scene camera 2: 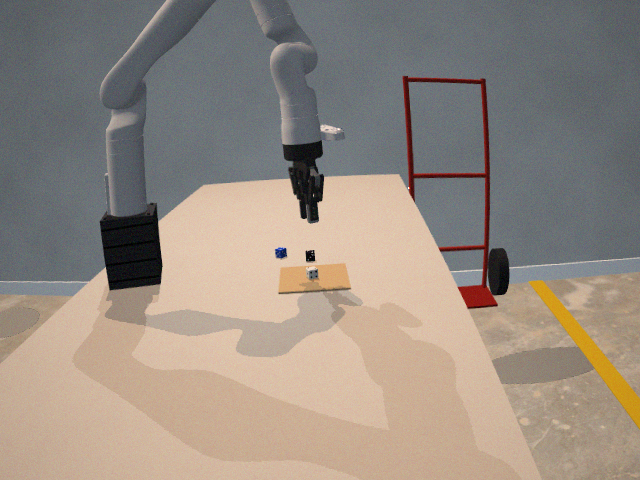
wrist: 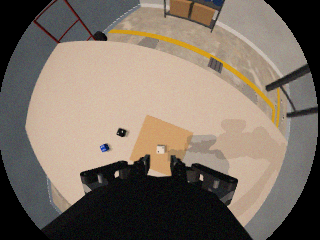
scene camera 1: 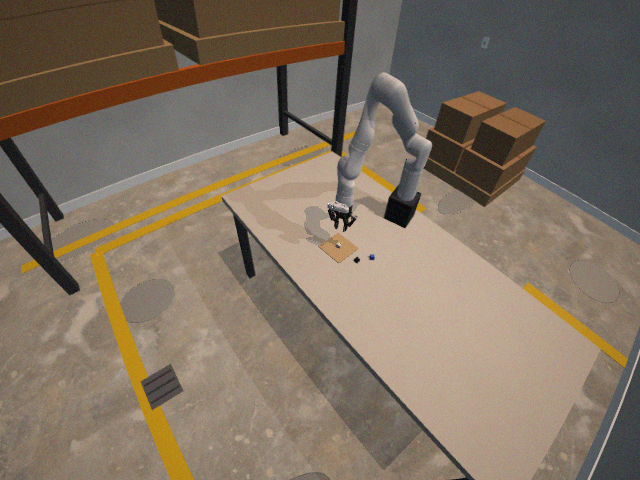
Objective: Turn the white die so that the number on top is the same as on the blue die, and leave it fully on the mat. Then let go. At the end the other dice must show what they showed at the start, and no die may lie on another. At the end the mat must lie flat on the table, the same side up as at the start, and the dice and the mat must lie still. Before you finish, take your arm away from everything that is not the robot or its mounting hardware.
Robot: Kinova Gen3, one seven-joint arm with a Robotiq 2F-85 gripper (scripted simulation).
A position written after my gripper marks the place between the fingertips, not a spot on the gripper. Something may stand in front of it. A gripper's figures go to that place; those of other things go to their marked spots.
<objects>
My gripper [scene camera 2: 309,220] is 1.04 m from the lens. A tan mat [scene camera 2: 331,277] is 1.07 m from the lens.
</objects>
